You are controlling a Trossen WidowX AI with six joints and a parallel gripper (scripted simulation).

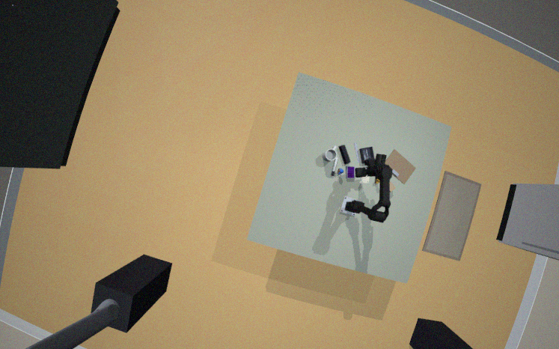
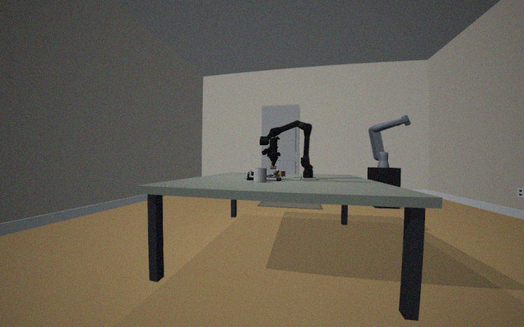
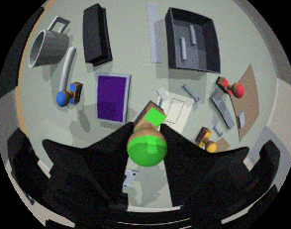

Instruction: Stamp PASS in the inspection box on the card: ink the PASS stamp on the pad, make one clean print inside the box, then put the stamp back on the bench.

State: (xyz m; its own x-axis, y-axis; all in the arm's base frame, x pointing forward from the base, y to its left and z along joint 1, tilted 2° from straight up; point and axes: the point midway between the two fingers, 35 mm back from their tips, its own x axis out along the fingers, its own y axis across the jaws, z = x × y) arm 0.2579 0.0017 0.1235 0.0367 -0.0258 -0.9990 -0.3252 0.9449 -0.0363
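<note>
My gripper tip is now 20 mm past the white card, 60 mm to the left of it and 90 mm above it. Also, from my gripper tip: black tray: 140 mm ahead, 30 mm to the right, 80 mm below; green-knobbed stamp: right at my gripper tip; purple ink pad: 20 mm behind, 60 mm to the left, 90 mm below.
</note>
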